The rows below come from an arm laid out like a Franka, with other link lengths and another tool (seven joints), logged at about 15 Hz.
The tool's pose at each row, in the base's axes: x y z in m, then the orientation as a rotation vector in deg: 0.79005 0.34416 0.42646 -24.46 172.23 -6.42; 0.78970 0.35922 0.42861 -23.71 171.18 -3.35; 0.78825 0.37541 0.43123 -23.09 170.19 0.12; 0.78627 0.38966 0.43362 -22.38 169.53 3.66; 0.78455 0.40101 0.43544 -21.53 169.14 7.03; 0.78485 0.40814 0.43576 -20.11 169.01 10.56; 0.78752 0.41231 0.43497 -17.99 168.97 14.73; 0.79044 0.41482 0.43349 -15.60 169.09 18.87; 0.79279 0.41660 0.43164 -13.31 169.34 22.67; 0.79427 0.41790 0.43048 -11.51 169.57 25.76; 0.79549 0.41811 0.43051 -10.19 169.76 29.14; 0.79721 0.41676 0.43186 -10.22 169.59 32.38; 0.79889 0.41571 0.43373 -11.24 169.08 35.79
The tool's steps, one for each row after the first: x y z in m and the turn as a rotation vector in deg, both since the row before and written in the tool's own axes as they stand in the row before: -0.00410 0.01433 -0.00305 -1.79 -1.48 0.54; -0.00335 0.01581 -0.00313 -2.10 -1.39 0.48; -0.00223 0.01422 -0.00235 -2.21 -1.02 0.58; -0.00154 0.01144 -0.00134 -2.14 -0.69 0.70; -0.00206 0.00682 0.00046 -2.25 -0.46 1.12; -0.00335 0.00329 0.00176 -2.65 -0.39 1.63; -0.00303 0.00154 0.00233 -2.62 -0.15 1.84; -0.00224 0.00087 0.00252 -2.40 0.10 1.78; -0.00142 0.00070 0.00165 -1.95 0.19 1.41; -0.00122 0.00002 0.00018 -2.16 0.33 1.12; -0.00177 -0.00106 -0.00153 -2.15 0.26 0.18; -0.00182 -0.00053 -0.00195 -2.32 0.19 -0.50
